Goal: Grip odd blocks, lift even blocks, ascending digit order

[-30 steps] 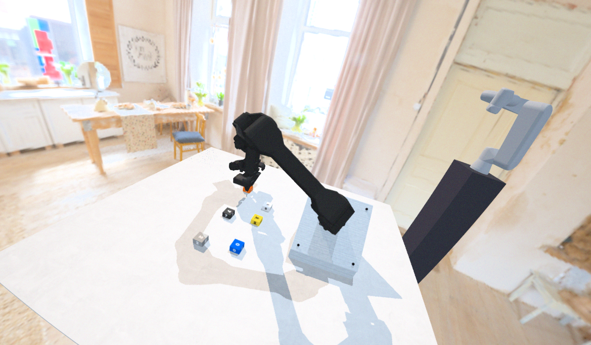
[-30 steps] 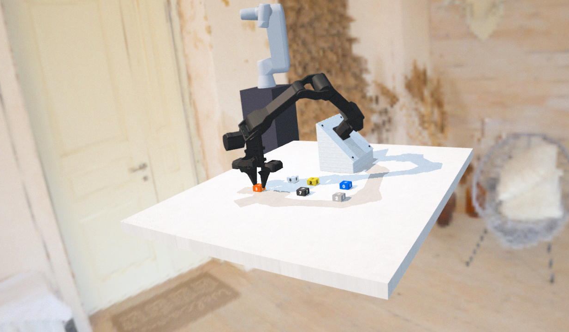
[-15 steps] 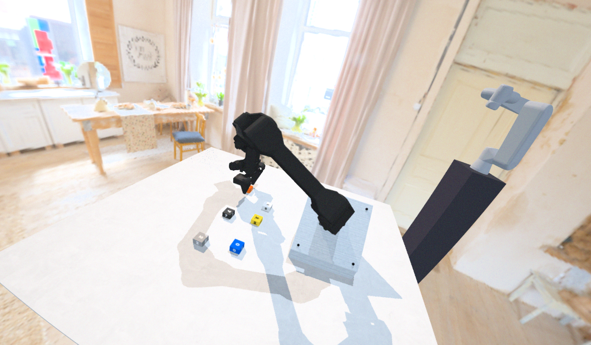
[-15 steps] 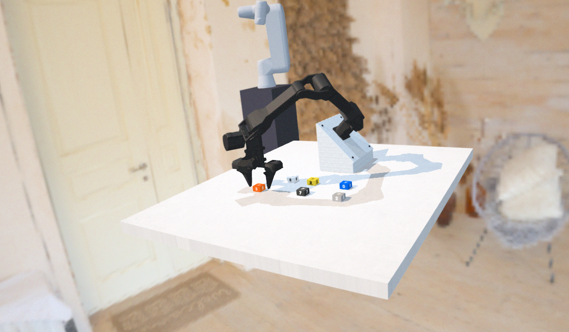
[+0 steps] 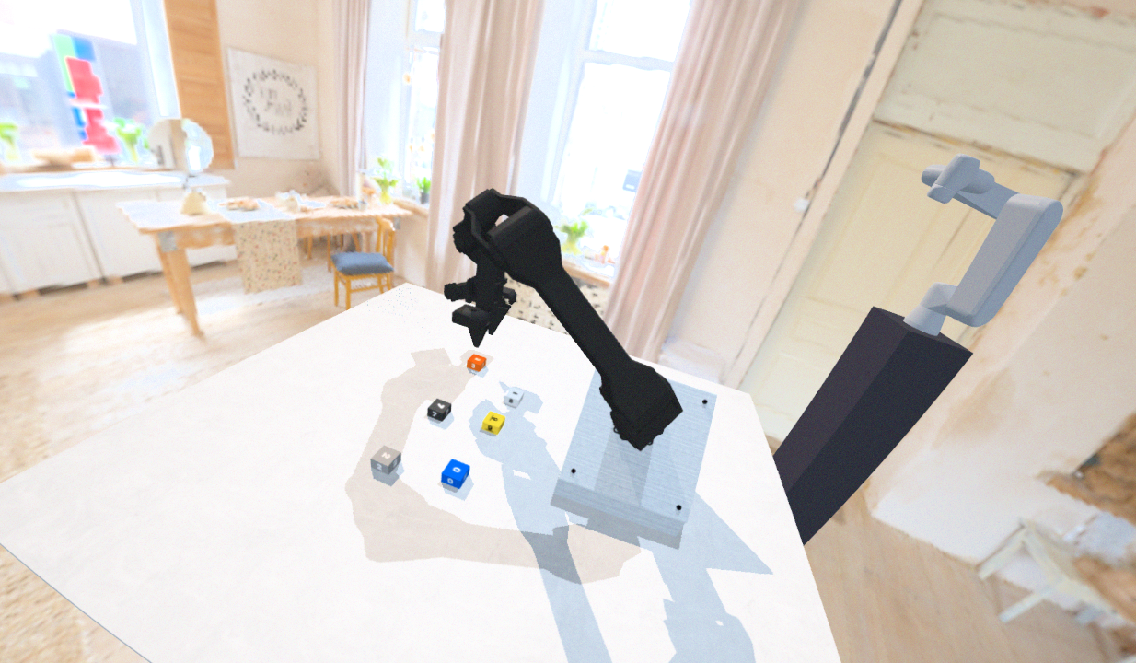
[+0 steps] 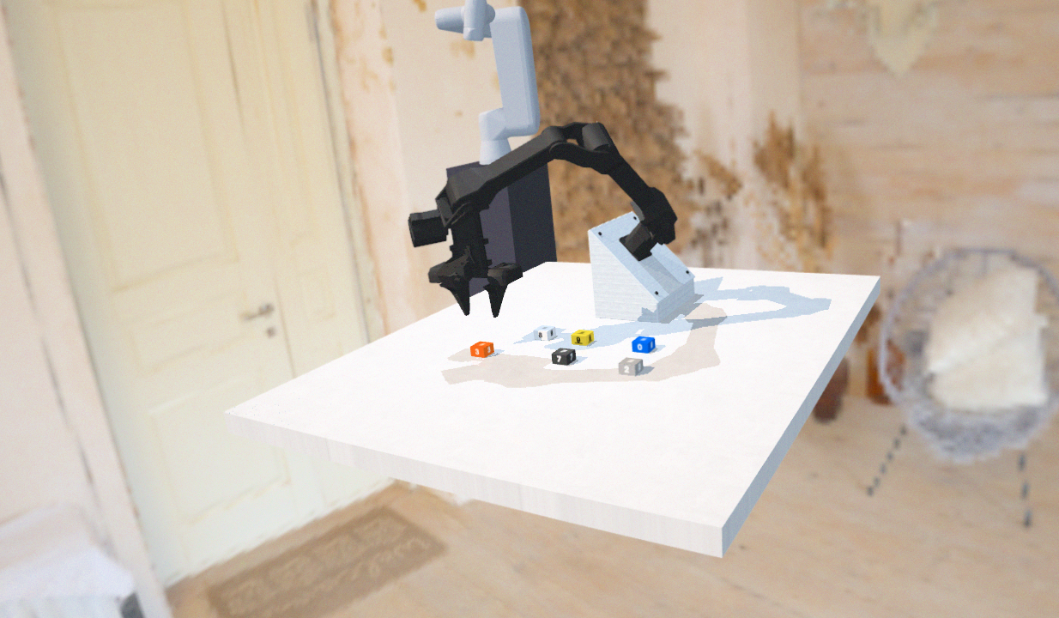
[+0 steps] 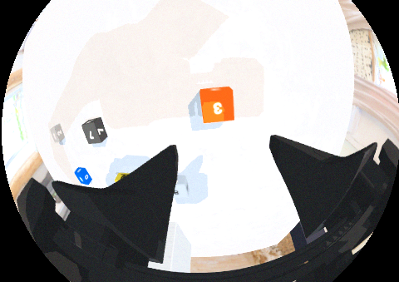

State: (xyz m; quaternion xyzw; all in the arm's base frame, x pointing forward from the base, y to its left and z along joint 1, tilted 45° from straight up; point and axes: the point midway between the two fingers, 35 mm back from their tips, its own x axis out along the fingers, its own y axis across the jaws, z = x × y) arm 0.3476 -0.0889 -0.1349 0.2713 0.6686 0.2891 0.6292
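Right now the black block marked 7 is 170 mm to the left of my gripper tip and 60 mm below it. From my gripper tip the other things lie so: yellow block (150 mm to the left, 110 mm behind, 60 mm below); orange block marked 3 (60 mm below, 10 mm ahead); white block marked 8 (110 mm behind, 60 mm to the left, 60 mm below).
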